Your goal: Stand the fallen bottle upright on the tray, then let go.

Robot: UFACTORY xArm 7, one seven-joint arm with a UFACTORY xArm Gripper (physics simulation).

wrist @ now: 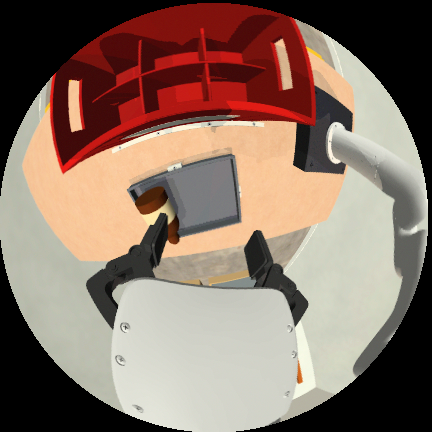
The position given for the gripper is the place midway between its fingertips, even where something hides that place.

In view: the gripper [209,232] and a brown bottle [150,203].
